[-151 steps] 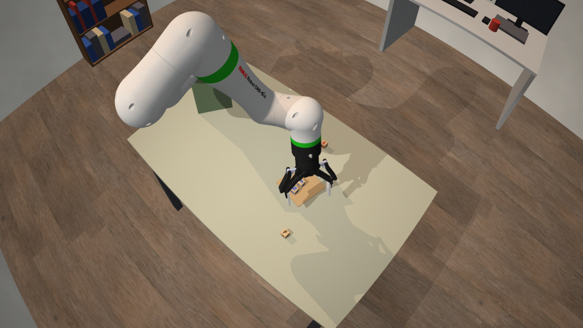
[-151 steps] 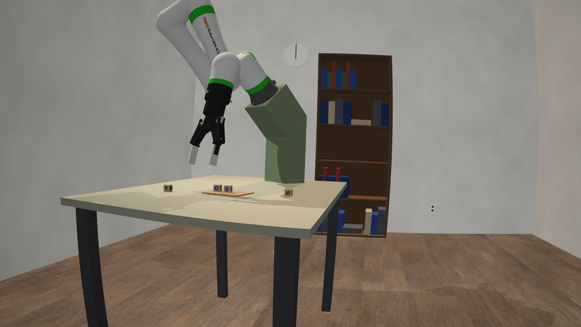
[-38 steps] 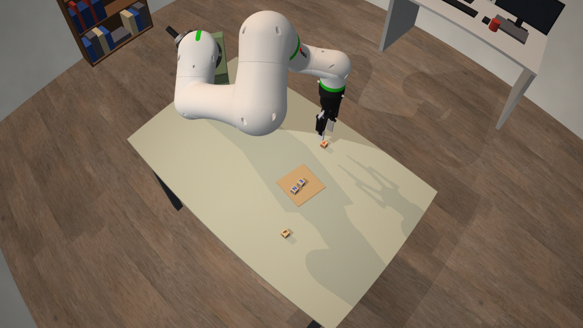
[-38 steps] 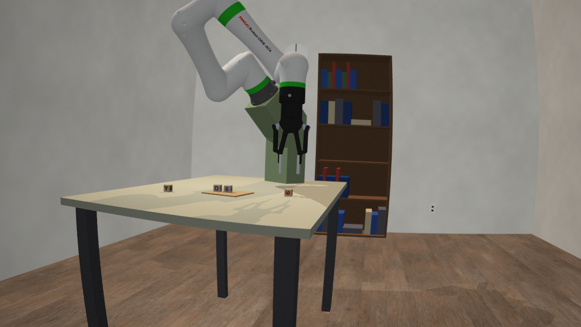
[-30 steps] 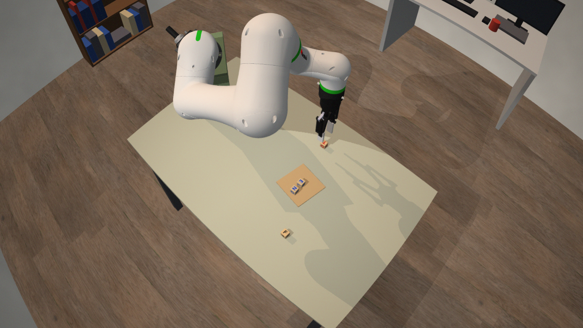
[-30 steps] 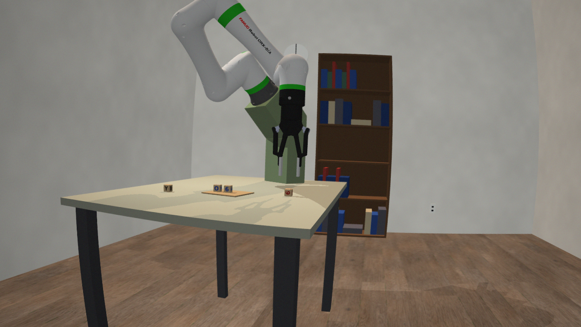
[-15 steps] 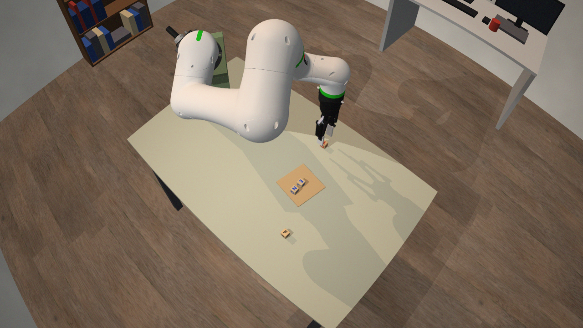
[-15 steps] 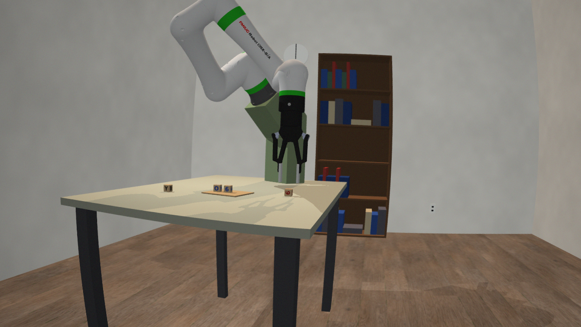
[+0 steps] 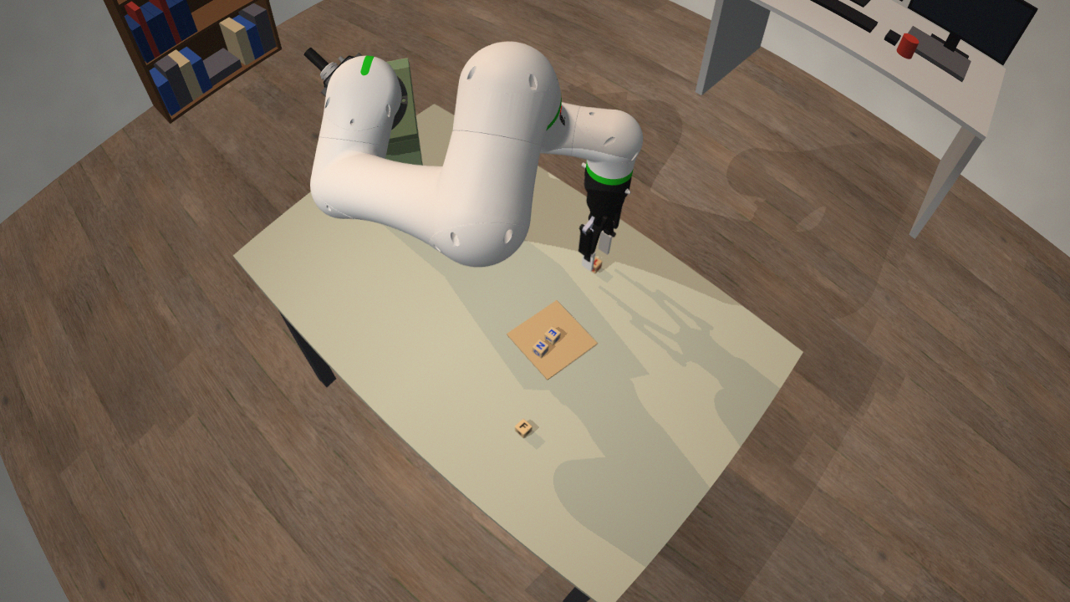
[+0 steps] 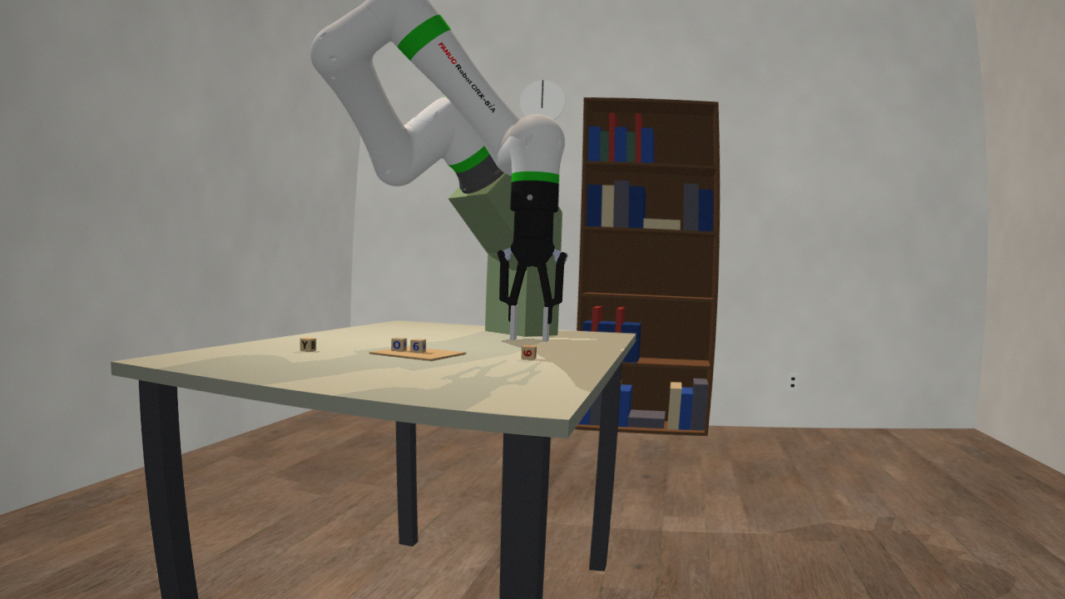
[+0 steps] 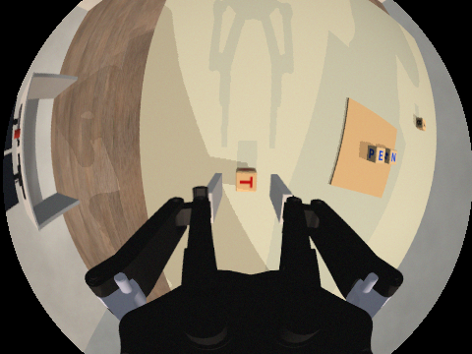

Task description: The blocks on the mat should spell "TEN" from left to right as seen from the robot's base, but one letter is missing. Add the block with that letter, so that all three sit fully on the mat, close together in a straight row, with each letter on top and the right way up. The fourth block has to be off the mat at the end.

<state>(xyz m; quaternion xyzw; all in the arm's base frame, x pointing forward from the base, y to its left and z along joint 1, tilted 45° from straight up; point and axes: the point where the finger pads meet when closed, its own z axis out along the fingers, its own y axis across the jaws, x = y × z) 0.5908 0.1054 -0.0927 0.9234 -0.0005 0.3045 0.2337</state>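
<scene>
Right now the mat is 22 cm to the right of my hand, 6 cm below it and 1 cm ahead of it.
</scene>
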